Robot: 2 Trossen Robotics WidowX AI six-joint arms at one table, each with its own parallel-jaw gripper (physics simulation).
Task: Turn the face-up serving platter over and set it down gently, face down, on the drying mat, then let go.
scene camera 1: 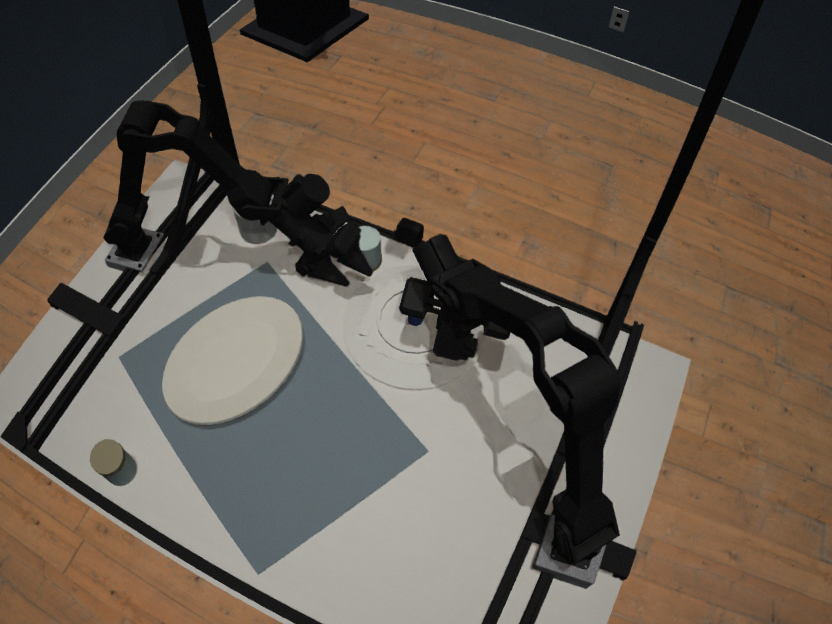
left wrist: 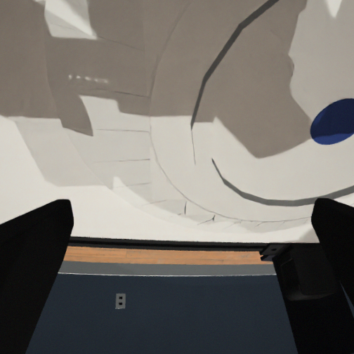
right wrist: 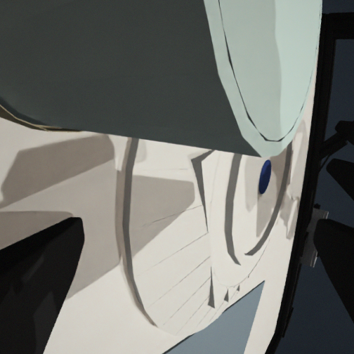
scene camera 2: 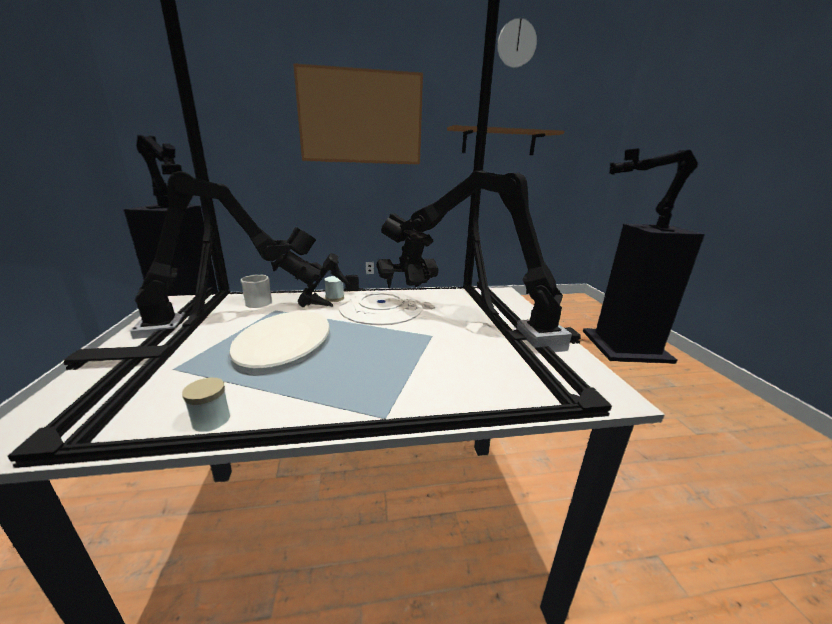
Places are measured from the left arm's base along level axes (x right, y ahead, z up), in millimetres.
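Pixels of known places: left gripper, fingertip midpoint: (scene camera 2: 402, 286); right gripper, fingertip midpoint: (scene camera 1: 359, 279) (scene camera 2: 341, 295); left arm's base, link origin: (scene camera 1: 574, 545) (scene camera 2: 543, 326); right arm's base, link origin: (scene camera 1: 133, 246) (scene camera 2: 158, 320).
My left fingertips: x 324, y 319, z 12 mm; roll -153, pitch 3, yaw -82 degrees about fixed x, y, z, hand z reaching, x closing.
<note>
For each thing: its top centre in the pictures, then the offset to it from my left fingertips. Level surfaces: height alone.
- cream oval platter, top centre: (scene camera 1: 231, 357) (scene camera 2: 283, 334) dy +346, dx -221, dz -33 mm
- blue-grey drying mat, surface height: dz -61 mm
- white round dish, top centre: (scene camera 1: 415, 317) (scene camera 2: 381, 300) dy +72, dx -16, dz -36 mm
- pale teal cup, top centre: (scene camera 1: 364, 238) (scene camera 2: 333, 279) dy +218, dx +86, dz +8 mm
- grey mug, top centre: (scene camera 1: 253, 196) (scene camera 2: 254, 276) dy +463, dx +90, dz +24 mm
- tan-lidded jar, top centre: (scene camera 1: 106, 456) (scene camera 2: 203, 387) dy +441, dx -495, dz +8 mm
A cream oval platter (scene camera 1: 232, 359) (scene camera 2: 280, 339) lies on the blue-grey drying mat (scene camera 1: 302, 470) (scene camera 2: 376, 376) (right wrist: 235, 325); which face is up is hard to tell. A white round dish (scene camera 1: 366, 350) (scene camera 2: 352, 309) (left wrist: 170, 150) (right wrist: 165, 240) with a blue centre spot lies flat on the white table behind the mat. My left gripper (scene camera 1: 451, 332) (scene camera 2: 403, 283) (left wrist: 195, 210) is open and empty above this dish. My right gripper (scene camera 1: 358, 278) (scene camera 2: 337, 295) (right wrist: 202, 230) is open and empty, tilted low beside the dish. Both grippers are apart from the oval platter.
A pale teal cup (scene camera 1: 369, 249) (scene camera 2: 334, 288) (right wrist: 115, 65) stands close behind my right fingers. A grey mug (scene camera 1: 256, 229) (scene camera 2: 256, 291) stands at the back left, under my right arm in scene camera 1. A tan-lidded jar (scene camera 1: 107, 458) (scene camera 2: 207, 406) stands at the front left.
</note>
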